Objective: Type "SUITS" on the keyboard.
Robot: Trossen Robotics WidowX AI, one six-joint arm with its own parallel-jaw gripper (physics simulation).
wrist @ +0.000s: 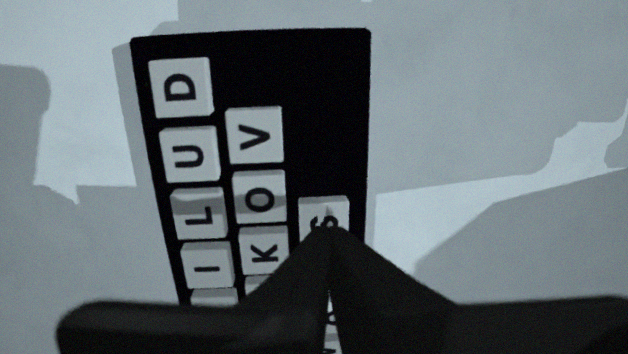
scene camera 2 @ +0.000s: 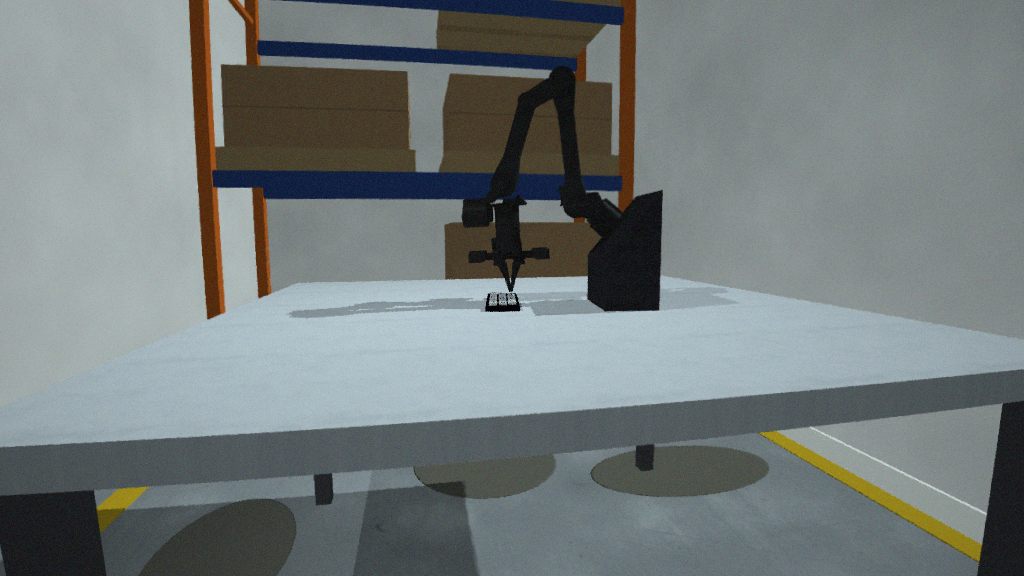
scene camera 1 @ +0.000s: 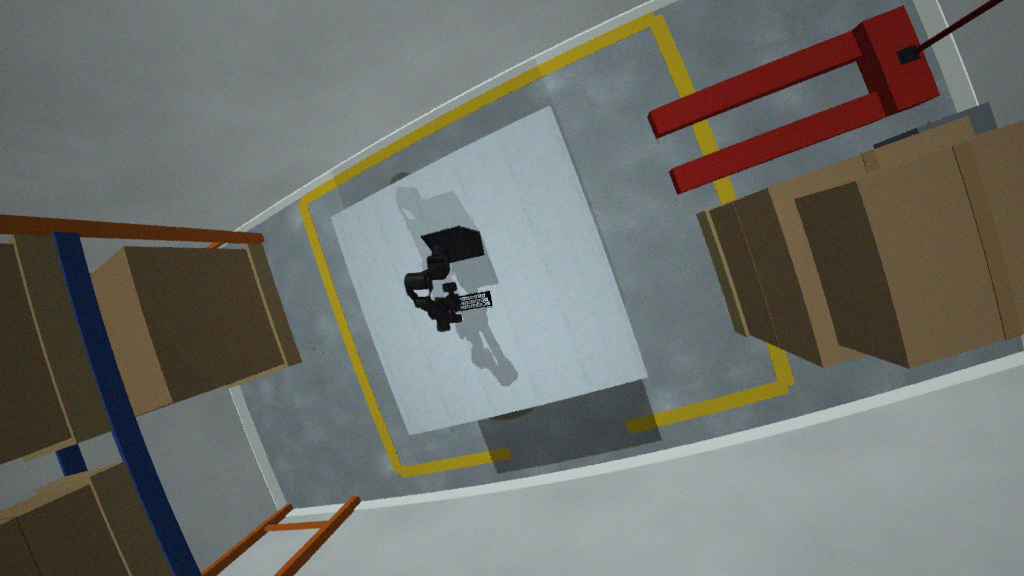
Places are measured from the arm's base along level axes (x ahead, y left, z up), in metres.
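Where they show: gripper, fingertip midpoint: (wrist: 327, 239) (scene camera 2: 511, 291) (scene camera 1: 459, 299); arm's base, link origin: (scene camera 2: 615, 226) (scene camera 1: 440, 248).
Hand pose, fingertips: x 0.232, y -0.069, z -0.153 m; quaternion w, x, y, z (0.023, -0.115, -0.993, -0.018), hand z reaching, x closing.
Each offset is from my fingertips to the top centre of the thing. Level surfaces: height alone.
A small black keyboard @(0.029 m ahead, 0.040 m left, 0.006 m down) (scene camera 1: 475, 300) (scene camera 2: 502, 308) (wrist: 325, 100) with white letter keys lies on the table. In the wrist view the U key @(0.036 m ahead, 0.034 m right, 0.006 m down) (wrist: 189, 154) and the I key @(0.043 m ahead, 0.006 m left, 0.006 m down) (wrist: 207, 265) are in the left column. The S key @(0.000 m ahead, 0.002 m right, 0.006 m down) (wrist: 324, 204) is in the right column, its letter partly covered by the fingertips. The T key does not show. My gripper (scene camera 2: 510, 288) (wrist: 327, 239) is shut and empty, pointing down, with its tips over the S key. In scene camera 2 the tips appear slightly above the keyboard; contact cannot be told.
The arm's black base (scene camera 1: 461, 245) (scene camera 2: 626, 261) stands on the white table @(0.022 m down) (scene camera 1: 572, 286) (scene camera 2: 501, 372), beside the keyboard. The D, L, V, O and K keys are near the tips. A shelf rack (scene camera 1: 107, 329) (scene camera 2: 206, 143), cardboard boxes (scene camera 1: 207, 315) (scene camera 2: 315, 107) and a red pallet jack (scene camera 1: 780, 146) stand away from the table.
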